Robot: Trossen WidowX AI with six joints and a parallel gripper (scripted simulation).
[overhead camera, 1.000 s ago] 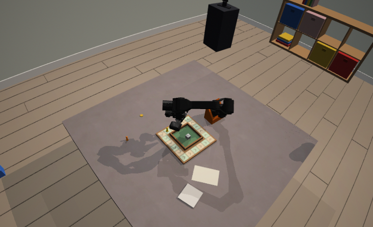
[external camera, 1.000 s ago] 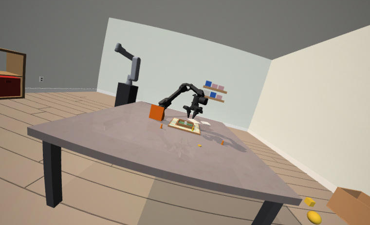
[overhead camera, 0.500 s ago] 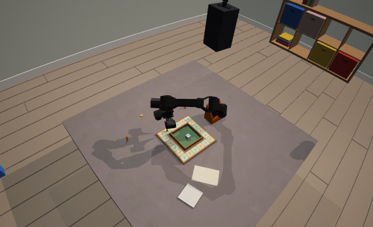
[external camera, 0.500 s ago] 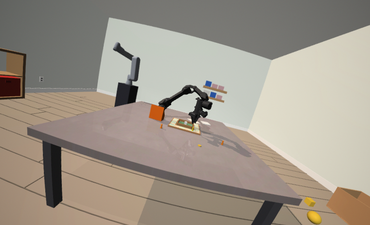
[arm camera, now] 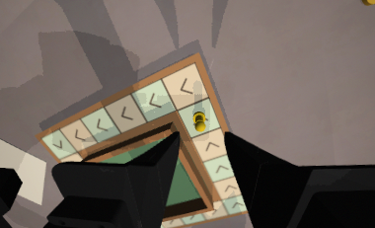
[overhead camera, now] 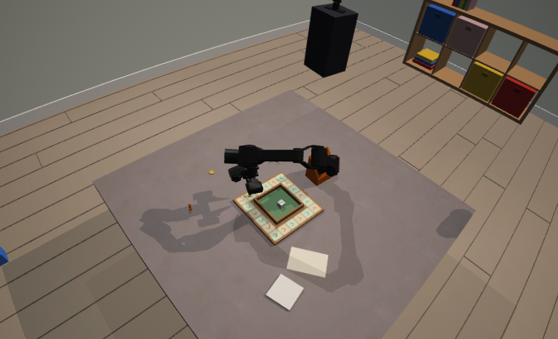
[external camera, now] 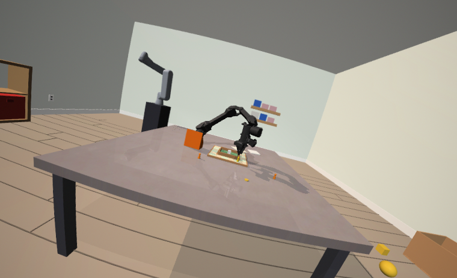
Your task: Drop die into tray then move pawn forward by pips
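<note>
The yellow pawn is 4 cm below my gripper tip. The rest, counted from my gripper tip: green dice tray (11 cm to the left, 8 cm behind, 6 cm below); then white die (12 cm to the left, 8 cm behind, 4 cm below).
</note>
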